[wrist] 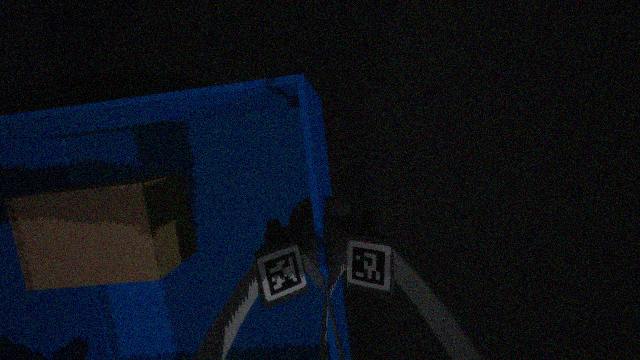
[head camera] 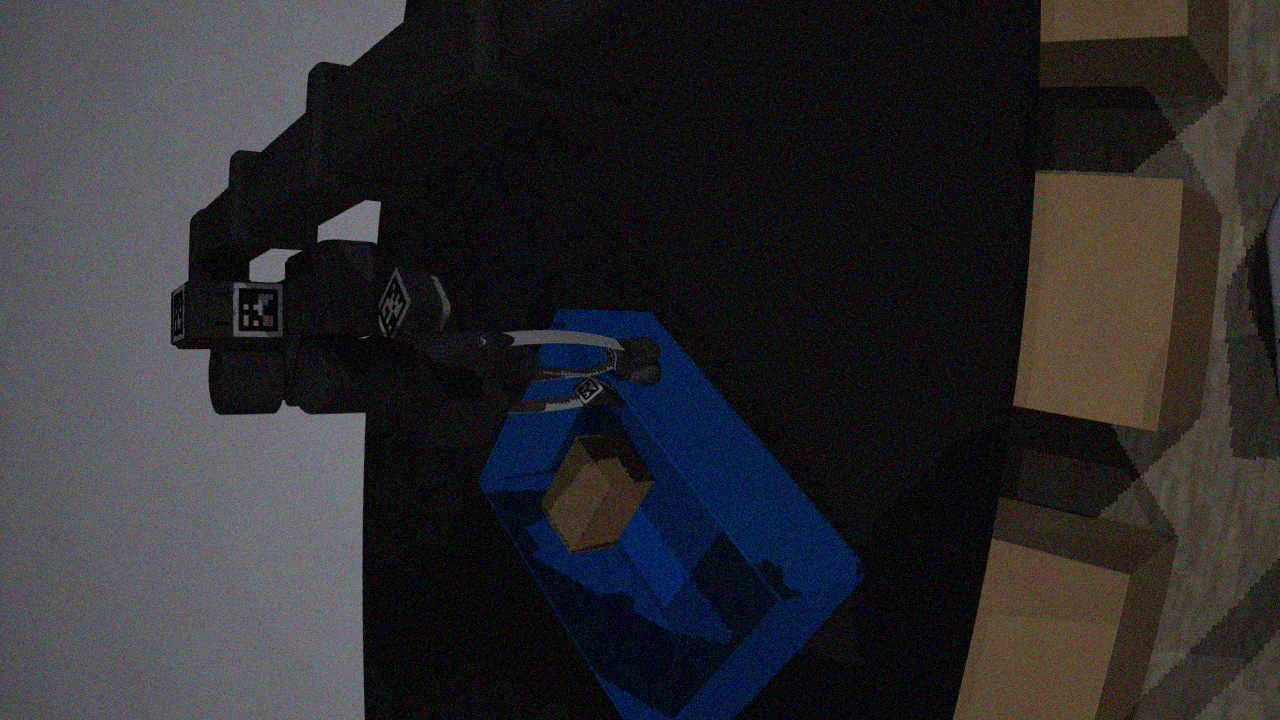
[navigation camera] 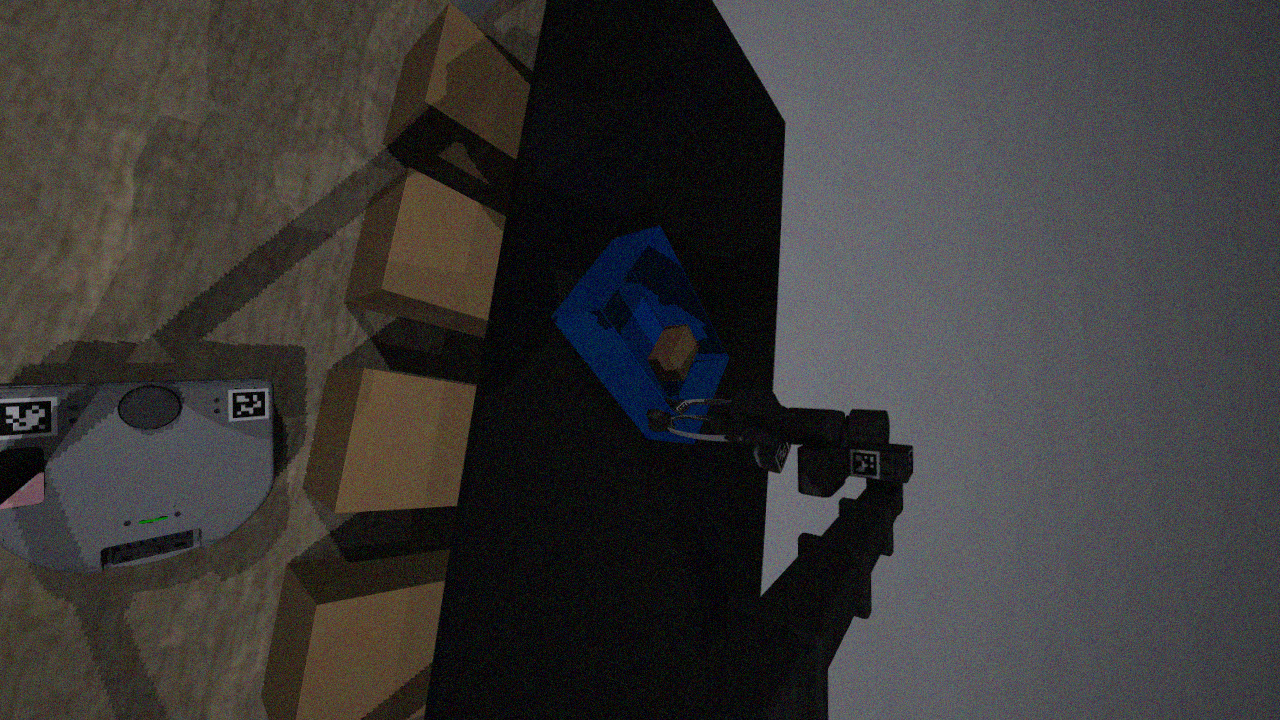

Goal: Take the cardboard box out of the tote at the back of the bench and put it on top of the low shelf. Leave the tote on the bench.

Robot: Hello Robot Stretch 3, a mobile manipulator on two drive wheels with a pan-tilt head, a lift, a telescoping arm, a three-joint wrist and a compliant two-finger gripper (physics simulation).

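Pixels of known places: gripper, fingertip midpoint: (head camera: pixel 649 371) (navigation camera: pixel 651 413); robot's base, origin of the base link: (navigation camera: pixel 151 405).
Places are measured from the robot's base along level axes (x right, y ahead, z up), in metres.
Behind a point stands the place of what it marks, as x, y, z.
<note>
The blue tote (head camera: pixel 751 465) @[0.471, 0.052, 0.796] (navigation camera: pixel 595 331) @[0.414, 0.107, 0.831] (wrist: pixel 240 150) is at the black bench (head camera: pixel 805 223) @[0.434, -0.127, 0.762] (navigation camera: pixel 581 537) @[0.442, -0.204, 0.763], set at an angle. Whether its whole bottom rests on the bench is too dark to tell. The brown cardboard box (head camera: pixel 581 501) @[0.649, 0.085, 0.816] (navigation camera: pixel 673 351) @[0.622, 0.082, 0.816] (wrist: pixel 85 240) is inside the tote, near the gripper's end and apart from the fingers. My gripper (head camera: pixel 626 380) @[0.555, -0.022, 0.816] (navigation camera: pixel 669 411) @[0.555, -0.022, 0.816] (wrist: pixel 322 222) @[0.555, -0.022, 0.816] is shut on the tote's end wall, one fingertip inside and one outside. I cannot make out the low shelf in these views.
Several light brown blocks (head camera: pixel 1100 295) @[0.360, -0.096, 0.271] (navigation camera: pixel 407 438) @[0.381, -0.091, 0.270] stand in a row along the bench's near edge. The robot's grey base (navigation camera: pixel 196 465) @[0.056, -0.106, 0.160] is on the floor beyond them. My arm (head camera: pixel 384 116) @[0.290, -0.091, 1.174] (navigation camera: pixel 805 608) @[0.252, -0.085, 1.163] reaches over the bench, with a pale wall (head camera: pixel 179 537) @[1.260, 0.165, 1.042] (navigation camera: pixel 1029 268) @[1.279, 0.260, 1.347] behind.
</note>
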